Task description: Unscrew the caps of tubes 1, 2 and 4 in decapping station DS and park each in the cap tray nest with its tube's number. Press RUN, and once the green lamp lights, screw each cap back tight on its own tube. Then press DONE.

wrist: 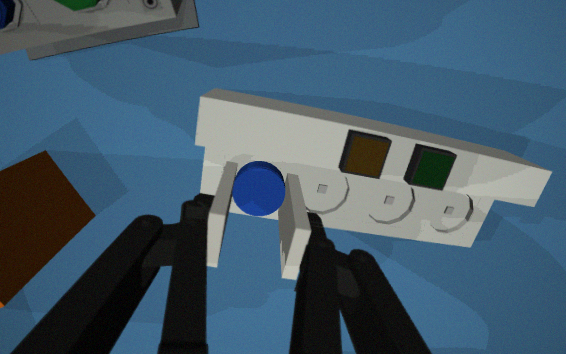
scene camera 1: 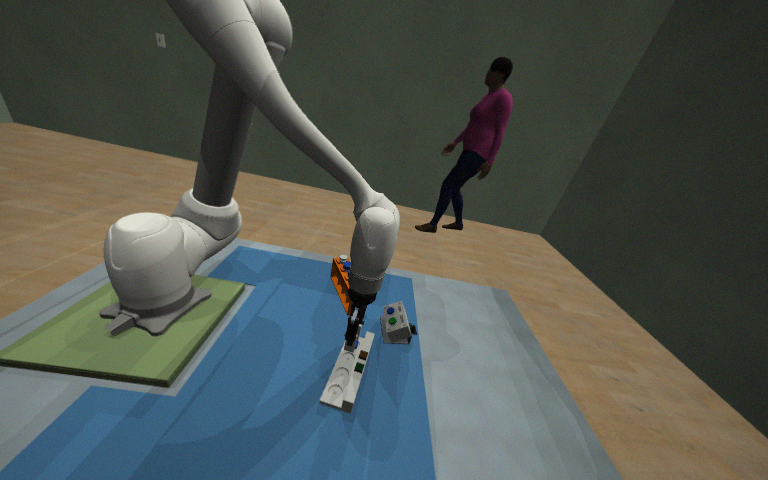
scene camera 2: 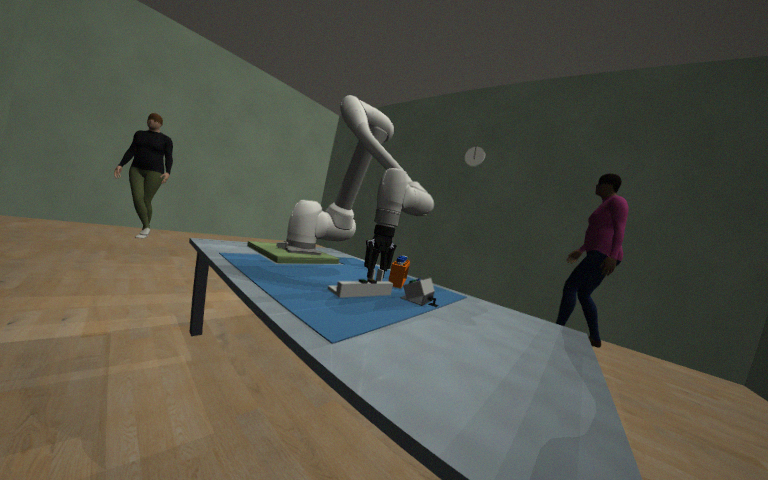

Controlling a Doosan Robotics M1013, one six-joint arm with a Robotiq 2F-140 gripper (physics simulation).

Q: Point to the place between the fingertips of my gripper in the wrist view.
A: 258,188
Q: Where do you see a grey button box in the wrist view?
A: At 42,36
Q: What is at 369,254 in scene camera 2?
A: My gripper.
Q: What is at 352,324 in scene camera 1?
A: My gripper.
